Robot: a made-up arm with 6 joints. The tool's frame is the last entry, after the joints.
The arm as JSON. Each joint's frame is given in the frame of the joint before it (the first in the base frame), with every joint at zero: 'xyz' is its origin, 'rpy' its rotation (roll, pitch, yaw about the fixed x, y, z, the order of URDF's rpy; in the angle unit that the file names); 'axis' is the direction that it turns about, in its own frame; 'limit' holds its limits. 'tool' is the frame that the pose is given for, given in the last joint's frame.
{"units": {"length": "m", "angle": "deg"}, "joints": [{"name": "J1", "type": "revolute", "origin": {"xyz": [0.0, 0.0, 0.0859], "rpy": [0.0, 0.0, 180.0]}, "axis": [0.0, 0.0, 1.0], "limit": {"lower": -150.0, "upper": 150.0}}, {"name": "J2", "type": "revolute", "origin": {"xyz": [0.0, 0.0, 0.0], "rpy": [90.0, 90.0, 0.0]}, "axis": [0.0, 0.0, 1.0], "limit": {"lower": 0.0, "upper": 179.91}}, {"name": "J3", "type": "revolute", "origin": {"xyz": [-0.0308, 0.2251, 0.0], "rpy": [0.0, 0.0, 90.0]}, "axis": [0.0, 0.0, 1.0], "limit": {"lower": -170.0, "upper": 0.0}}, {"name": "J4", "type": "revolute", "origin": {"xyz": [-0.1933, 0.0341, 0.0], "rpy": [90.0, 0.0, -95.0]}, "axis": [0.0, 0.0, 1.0], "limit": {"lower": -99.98, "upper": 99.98}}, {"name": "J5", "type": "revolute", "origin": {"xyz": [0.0, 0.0, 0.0], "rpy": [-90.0, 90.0, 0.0]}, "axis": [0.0, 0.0, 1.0], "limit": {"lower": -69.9, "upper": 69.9}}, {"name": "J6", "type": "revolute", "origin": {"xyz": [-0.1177, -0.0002, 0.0], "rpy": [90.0, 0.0, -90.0]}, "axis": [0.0, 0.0, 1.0], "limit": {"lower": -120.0, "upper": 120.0}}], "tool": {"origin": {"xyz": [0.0, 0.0, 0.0], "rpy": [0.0, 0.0, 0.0]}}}
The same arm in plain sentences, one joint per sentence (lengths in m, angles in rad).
The arm has six revolute joints in a row. What follows holds with every joint at zero, and every direction is one of the base frame's.
Joint 1 is mounted 0.0859 m along +z from the base frame's origin and rotates about +z, from -2.6180 to 2.6180 rad.
Joint 2 is mounted at the same point as joint 1 and rotates about +y, from 0.0000 to 3.1400 rad.
Joint 3 is mounted 0.2251 m along -x and 0.0308 m along +z from joint 2 and rotates about +y, from -2.9671 to 0.0000 rad.
Joint 4 is mounted 0.1933 m along +x and 0.0341 m along +z from joint 3 and rotates about the direction (0.996191, 0, 0.087199), from -1.7450 to 1.7450 rad.
Joint 5 is mounted at the same point as joint 4 and rotates about +y, from -1.2200 to 1.2200 rad.
Joint 6 is mounted 0.1173 m along +x and 0.0101 m along +z from joint 5 and rotates about the direction (0.996191, 0, 0.087199), from -2.0944 to 2.0944 rad.
The tool frame, which is the frame that the pose is given for, is mounted at the same point as joint 6; its axes are the base frame's turned by roll 0.0000, pitch 1.4835 and yaw 0.0000 rad (as in URDF: about the fixed x, then y, then z).

